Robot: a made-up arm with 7 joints.
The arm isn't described. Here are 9 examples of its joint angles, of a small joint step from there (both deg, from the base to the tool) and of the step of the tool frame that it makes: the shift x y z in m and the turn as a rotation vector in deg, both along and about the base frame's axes.
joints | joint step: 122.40 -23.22 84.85 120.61 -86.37 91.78 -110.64 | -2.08 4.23 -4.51 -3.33 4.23 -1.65 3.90
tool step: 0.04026 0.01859 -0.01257 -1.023 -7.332 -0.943
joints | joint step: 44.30 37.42 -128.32 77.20 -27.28 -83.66 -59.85 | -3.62 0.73 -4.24 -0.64 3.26 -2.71 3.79
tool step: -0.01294 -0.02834 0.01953 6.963 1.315 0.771
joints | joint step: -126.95 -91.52 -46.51 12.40 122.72 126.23 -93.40 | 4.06 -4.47 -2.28 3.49 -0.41 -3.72 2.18
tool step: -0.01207 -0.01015 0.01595 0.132 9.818 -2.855
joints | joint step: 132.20 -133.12 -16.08 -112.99 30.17 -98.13 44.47 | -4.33 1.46 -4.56 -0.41 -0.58 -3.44 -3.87
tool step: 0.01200 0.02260 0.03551 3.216 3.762 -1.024
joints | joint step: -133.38 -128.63 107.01 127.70 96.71 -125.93 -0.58 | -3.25 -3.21 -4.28 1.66 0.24 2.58 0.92
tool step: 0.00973 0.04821 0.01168 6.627 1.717 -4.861
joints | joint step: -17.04 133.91 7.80 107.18 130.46 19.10 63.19 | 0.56 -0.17 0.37 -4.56 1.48 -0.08 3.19
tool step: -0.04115 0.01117 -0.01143 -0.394 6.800 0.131
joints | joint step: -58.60 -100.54 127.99 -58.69 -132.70 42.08 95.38 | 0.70 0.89 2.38 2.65 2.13 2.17 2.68
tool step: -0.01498 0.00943 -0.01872 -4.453 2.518 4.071
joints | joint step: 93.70 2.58 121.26 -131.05 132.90 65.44 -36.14 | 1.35 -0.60 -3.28 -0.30 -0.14 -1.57 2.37
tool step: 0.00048 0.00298 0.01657 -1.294 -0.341 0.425
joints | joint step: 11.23 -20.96 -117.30 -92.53 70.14 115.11 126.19 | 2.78 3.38 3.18 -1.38 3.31 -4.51 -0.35
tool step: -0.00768 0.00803 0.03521 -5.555 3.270 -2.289
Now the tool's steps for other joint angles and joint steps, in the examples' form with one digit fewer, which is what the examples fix.
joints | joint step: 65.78 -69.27 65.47 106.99 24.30 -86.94 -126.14 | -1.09 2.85 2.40 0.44 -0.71 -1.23 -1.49
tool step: 0.0169 0.0163 0.0170 1.37 1.39 -1.66
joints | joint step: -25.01 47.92 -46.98 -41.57 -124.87 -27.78 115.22 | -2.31 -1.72 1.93 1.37 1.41 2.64 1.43
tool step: 0.0572 0.0483 0.0296 4.28 -6.08 -1.24
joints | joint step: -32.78 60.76 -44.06 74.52 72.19 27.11 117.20 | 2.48 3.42 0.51 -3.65 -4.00 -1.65 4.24
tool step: -0.0084 -0.0069 -0.0065 -7.16 4.83 -1.72
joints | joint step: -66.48 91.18 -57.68 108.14 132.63 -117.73 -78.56 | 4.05 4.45 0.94 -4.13 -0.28 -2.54 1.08
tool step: 0.0060 0.0384 -0.0667 -2.23 4.05 3.12
